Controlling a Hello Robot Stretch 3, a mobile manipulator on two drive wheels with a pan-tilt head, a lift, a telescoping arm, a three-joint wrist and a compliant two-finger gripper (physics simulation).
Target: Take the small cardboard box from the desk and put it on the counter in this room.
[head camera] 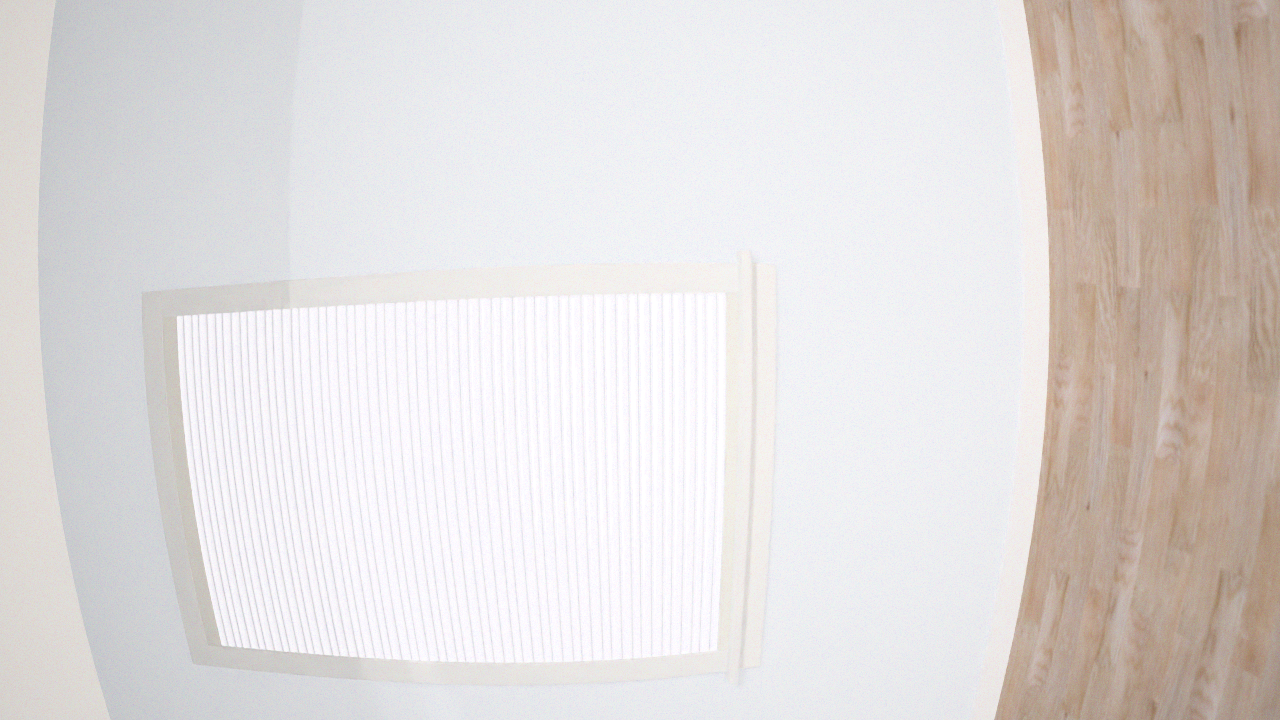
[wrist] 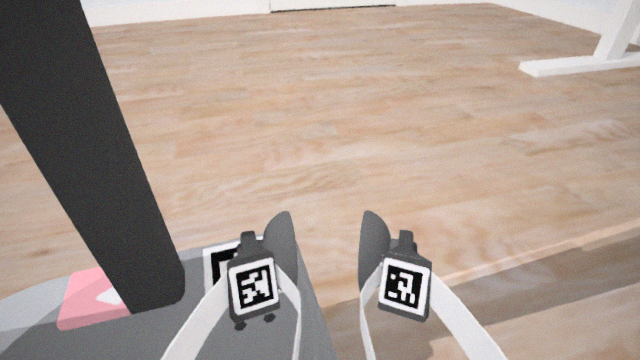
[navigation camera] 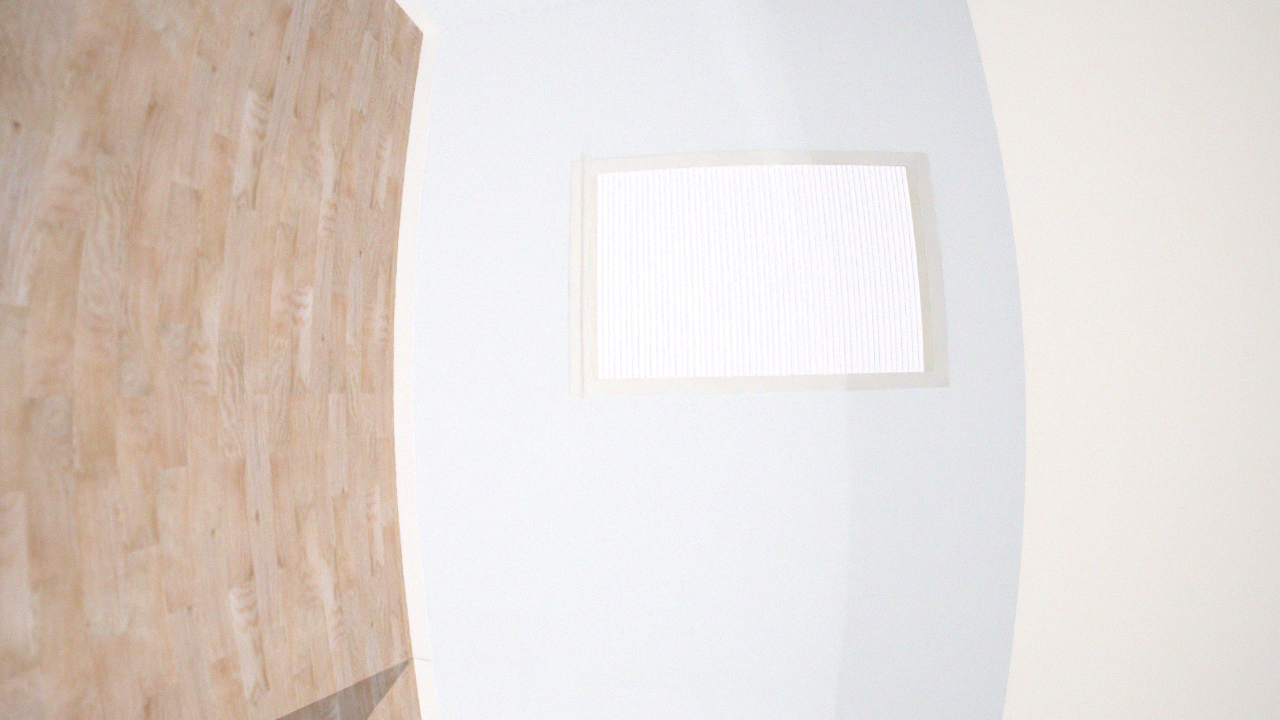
In view: my gripper [wrist: 326, 238], a window with blinds [head camera: 553, 474] and a white wall [head camera: 871, 158].
The window with blinds is seen too in the navigation camera view [navigation camera: 781, 270].
